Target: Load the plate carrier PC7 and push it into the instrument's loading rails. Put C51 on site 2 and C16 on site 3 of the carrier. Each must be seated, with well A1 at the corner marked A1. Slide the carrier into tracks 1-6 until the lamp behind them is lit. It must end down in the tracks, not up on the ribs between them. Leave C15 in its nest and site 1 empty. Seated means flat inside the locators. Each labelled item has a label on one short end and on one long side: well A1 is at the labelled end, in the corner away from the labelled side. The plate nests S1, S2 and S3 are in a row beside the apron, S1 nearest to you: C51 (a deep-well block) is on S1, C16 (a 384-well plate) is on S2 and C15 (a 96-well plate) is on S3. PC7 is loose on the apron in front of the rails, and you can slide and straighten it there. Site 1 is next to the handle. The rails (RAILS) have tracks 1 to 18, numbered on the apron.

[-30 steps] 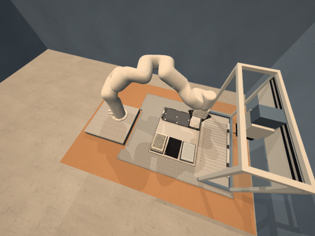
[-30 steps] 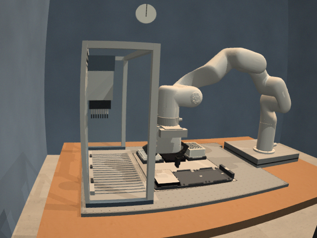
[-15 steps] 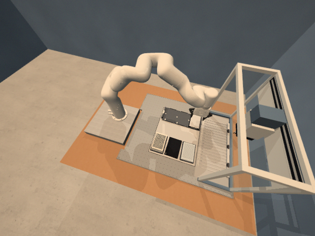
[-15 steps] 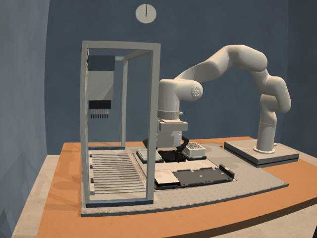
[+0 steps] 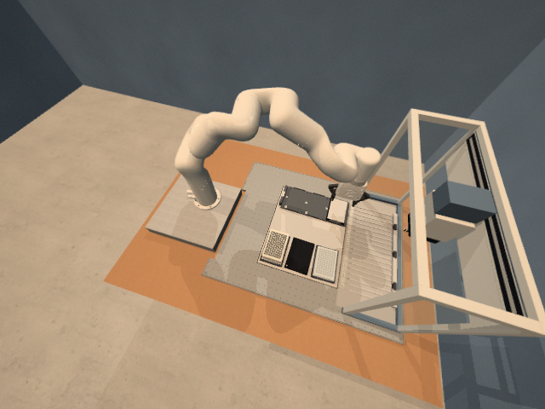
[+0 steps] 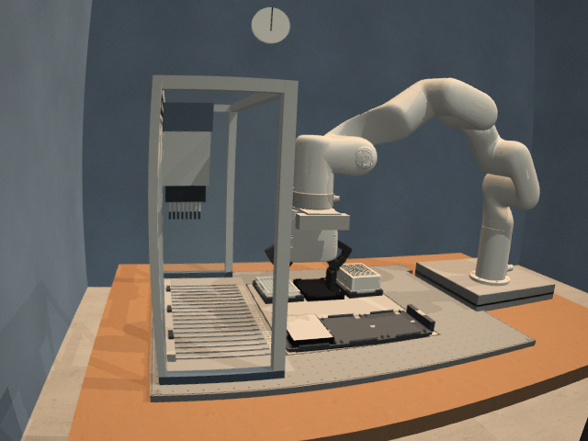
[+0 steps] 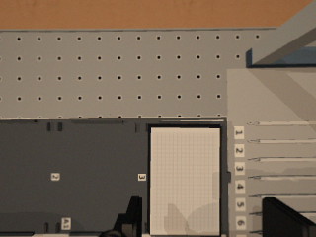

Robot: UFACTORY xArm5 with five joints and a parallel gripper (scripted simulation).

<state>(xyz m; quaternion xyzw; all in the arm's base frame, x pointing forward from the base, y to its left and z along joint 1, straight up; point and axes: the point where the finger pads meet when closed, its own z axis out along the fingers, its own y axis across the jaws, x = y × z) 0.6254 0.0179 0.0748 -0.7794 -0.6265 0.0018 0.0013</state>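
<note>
Now: the plate nest S1 28 cm behind my hand, 22 cm to the right of it and 11 cm below it. Round my hand: 96-well plate C15: 26 cm to the right, 10 cm below, 6 cm behind; dark carrier PC7: 11 cm behind, 10 cm below, 2 cm to the left; frame post: 13 cm above, 12 cm to the left, 12 cm ahead.
</note>
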